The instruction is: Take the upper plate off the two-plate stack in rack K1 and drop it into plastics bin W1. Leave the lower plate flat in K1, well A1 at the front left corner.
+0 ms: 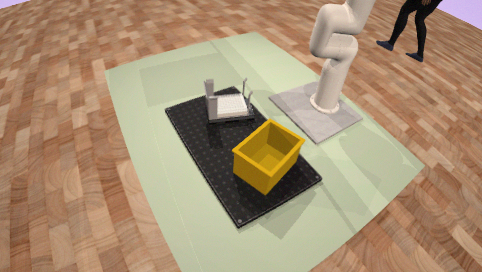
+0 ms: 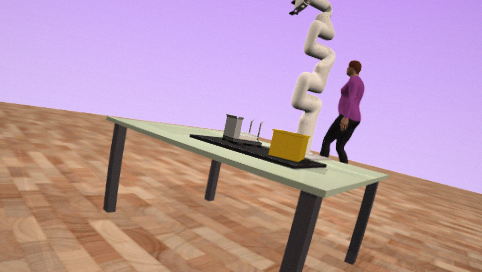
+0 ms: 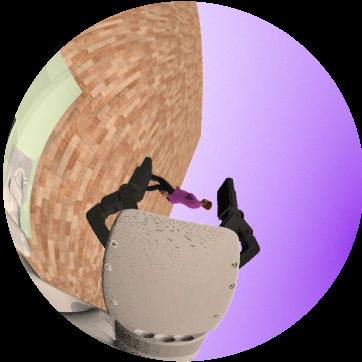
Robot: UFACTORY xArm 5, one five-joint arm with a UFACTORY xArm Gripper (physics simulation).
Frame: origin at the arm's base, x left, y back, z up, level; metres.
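Seen in the pictures: gripper, between the fingertips: (image 2: 291, 8) (image 3: 187, 174); arm's base, origin of its link: (image 1: 324, 104).
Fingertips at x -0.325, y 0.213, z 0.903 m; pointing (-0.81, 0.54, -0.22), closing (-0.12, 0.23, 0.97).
Observation:
Pixels of each thing's top centre, then the offset from my fingertips to it. Level surfaces: height alone.
- white well plate, centre of its top: (image 1: 226, 102) dy -0.573, dx +0.145, dz -0.847 m
- rack K1, centre of its top: (image 1: 229, 86) (image 2: 246, 117) dy -0.567, dx +0.148, dz -0.780 m
- yellow plastics bin W1, centre of its top: (image 1: 270, 144) (image 2: 292, 132) dy -0.626, dx +0.404, dz -0.800 m
- pale green table, height of its surface: dz -0.912 m
A white well plate (image 1: 231, 106) lies in rack K1 (image 1: 212, 102) (image 2: 233, 128), between a tall grey wall and two thin posts. I cannot tell the upper and lower plates of the stack apart, and well A1 is too small to make out. The yellow plastics bin W1 (image 1: 251, 171) (image 2: 289, 146) stands upright near the rack, and the visible part of its inside is empty. My gripper (image 2: 292, 8) (image 3: 187, 174) is open and empty, high above the table and far from the rack and bin. It points sideways, away from the table.
A black perforated board (image 1: 200, 155) (image 2: 312, 164) carries rack and bin on the pale green table (image 1: 150, 165) (image 2: 345, 181). The arm's base stands on a grey slab (image 1: 320, 131) beside the board. A person (image 1: 419, 25) (image 2: 353, 100) (image 3: 185, 198) in a purple top stands on the floor beyond the table.

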